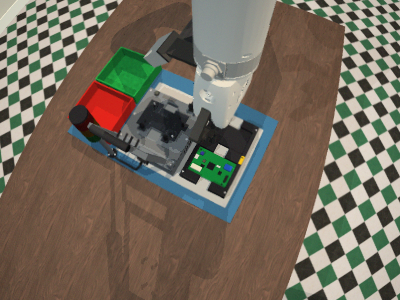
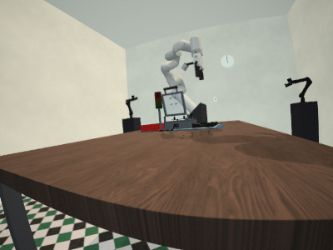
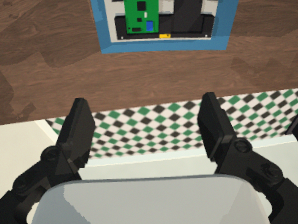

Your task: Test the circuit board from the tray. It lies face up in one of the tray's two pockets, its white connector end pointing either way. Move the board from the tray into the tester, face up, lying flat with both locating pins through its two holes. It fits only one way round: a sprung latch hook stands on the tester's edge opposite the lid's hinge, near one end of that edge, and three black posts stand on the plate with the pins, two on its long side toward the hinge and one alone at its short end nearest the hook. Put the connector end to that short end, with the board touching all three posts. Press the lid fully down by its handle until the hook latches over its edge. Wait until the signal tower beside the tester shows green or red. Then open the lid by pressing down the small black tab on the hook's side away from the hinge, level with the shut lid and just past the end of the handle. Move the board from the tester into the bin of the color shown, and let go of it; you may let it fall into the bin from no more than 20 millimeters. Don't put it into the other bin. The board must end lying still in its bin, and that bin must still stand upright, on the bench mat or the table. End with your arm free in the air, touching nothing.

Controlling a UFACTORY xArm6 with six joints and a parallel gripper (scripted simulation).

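Right now my hand is 310 mm above the green circuit board. The rest, counted from my hand: black nest 260 mm below, 160 mm to the right, 50 mm behind; then clear lid 180 mm to the right, 150 mm below, 60 mm ahead; then latch hook 240 mm below, 110 mm behind, 100 mm to the right.
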